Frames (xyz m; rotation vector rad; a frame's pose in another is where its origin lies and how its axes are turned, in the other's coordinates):
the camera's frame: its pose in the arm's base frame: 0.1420 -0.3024 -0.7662 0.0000 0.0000 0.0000
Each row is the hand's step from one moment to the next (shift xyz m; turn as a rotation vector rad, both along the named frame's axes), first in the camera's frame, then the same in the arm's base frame.
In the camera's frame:
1: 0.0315 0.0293 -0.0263 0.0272 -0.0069 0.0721
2: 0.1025 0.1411 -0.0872 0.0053 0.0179 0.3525
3: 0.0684 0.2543 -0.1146 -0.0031 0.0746 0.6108
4: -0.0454 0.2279 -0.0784 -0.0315 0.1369 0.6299
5: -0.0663 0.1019 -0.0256 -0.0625 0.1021 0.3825
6: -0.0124 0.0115 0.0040 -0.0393 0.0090 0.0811
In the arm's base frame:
1: 0.0315 0.0293 -0.0263 0.0272 -0.0069 0.0721
2: 0.1025 0.1411 -0.0872 0.0053 0.0179 0.3525
3: 0.0684 0.2543 -0.1146 -0.0031 0.0746 0.6108
4: -0.0454 0.2279 -0.0784 -0.0315 0.1369 0.6299
5: -0.0663 0.1019 -0.0256 -0.0625 0.1021 0.3825
6: -0.0124 0.0115 0.0040 -0.0393 0.0090 0.0811

